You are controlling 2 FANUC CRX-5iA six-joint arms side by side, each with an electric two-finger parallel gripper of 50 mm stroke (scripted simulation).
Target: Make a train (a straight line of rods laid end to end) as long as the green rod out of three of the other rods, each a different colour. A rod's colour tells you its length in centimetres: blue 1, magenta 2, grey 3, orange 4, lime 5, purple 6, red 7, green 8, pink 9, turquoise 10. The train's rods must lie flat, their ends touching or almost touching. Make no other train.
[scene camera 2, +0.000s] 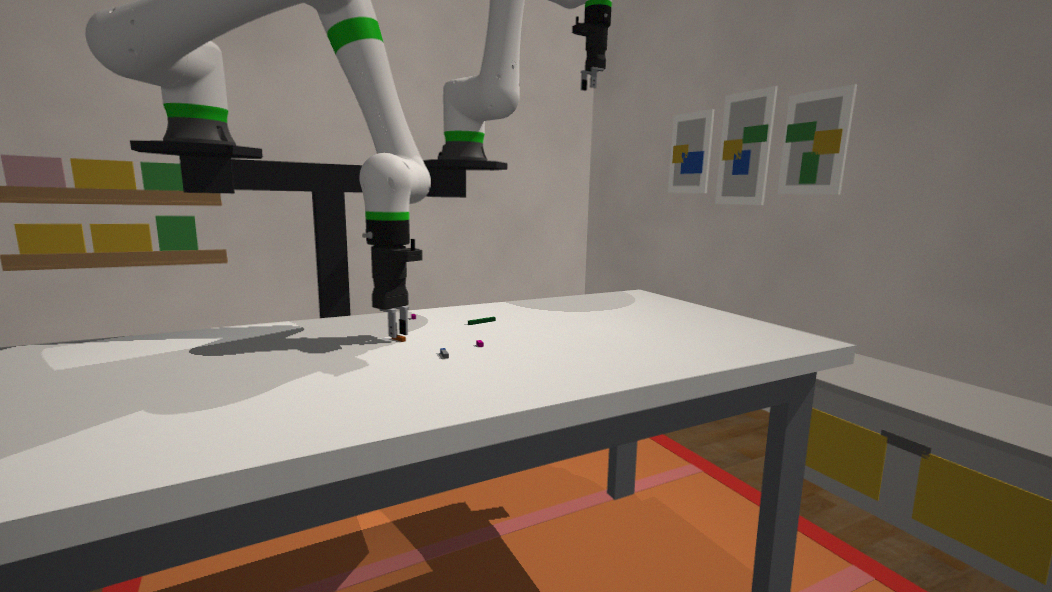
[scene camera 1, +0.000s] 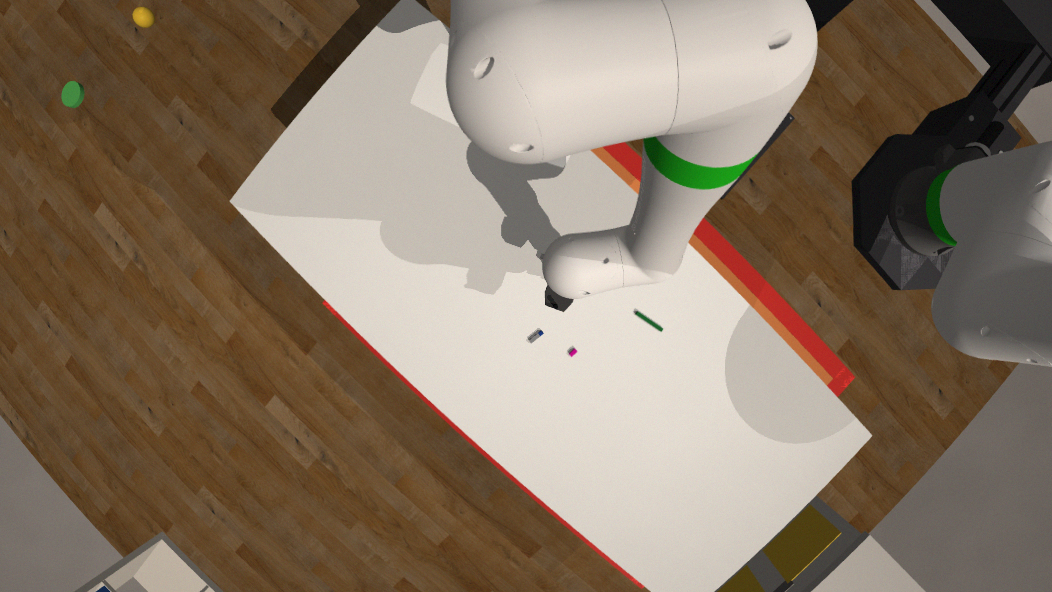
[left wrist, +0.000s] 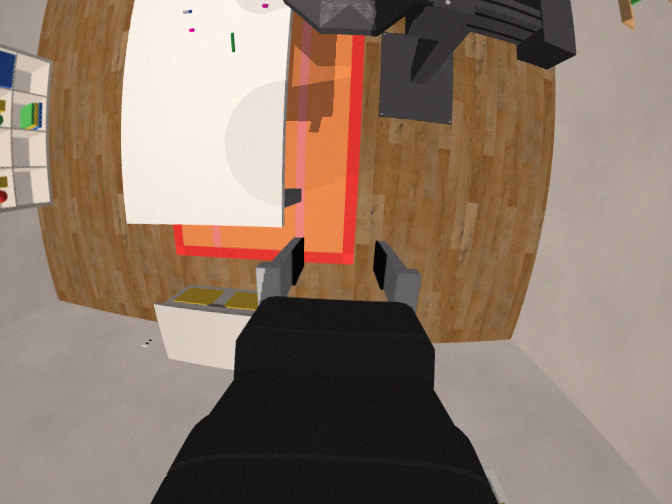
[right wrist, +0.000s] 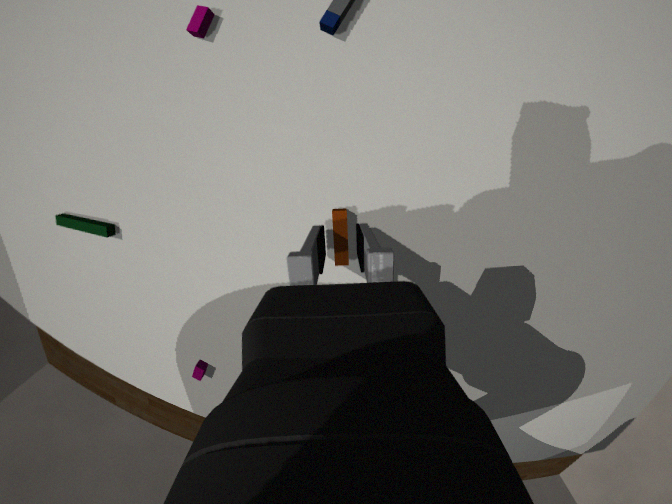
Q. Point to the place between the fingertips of the right gripper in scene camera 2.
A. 398,335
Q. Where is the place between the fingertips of the left gripper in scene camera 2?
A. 588,88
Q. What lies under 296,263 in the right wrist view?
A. The right gripper.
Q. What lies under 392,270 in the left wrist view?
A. The left gripper.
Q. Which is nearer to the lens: the orange rod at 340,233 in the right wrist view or the green rod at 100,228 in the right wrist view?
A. The orange rod.
